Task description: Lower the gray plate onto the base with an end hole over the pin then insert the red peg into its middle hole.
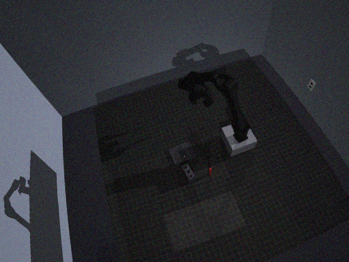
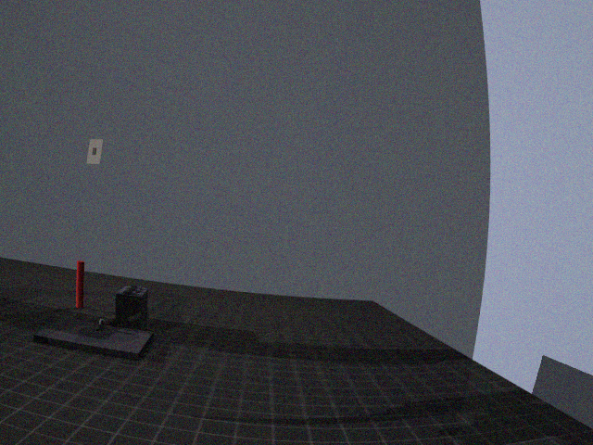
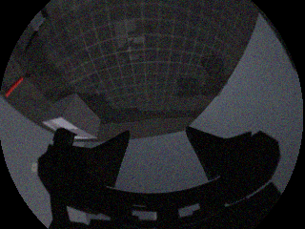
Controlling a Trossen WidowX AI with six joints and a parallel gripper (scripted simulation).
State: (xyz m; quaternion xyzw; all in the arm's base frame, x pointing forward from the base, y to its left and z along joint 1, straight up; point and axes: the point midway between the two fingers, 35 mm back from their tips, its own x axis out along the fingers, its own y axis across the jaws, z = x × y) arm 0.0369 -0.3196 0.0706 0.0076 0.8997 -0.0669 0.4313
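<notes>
Now: the gray plate 350 mm ahead of my gripper tip, 350 mm to the left of it and 100 mm below it. Also, from my gripper tip: red peg: 240 mm ahead, 410 mm to the left, 90 mm below.
</notes>
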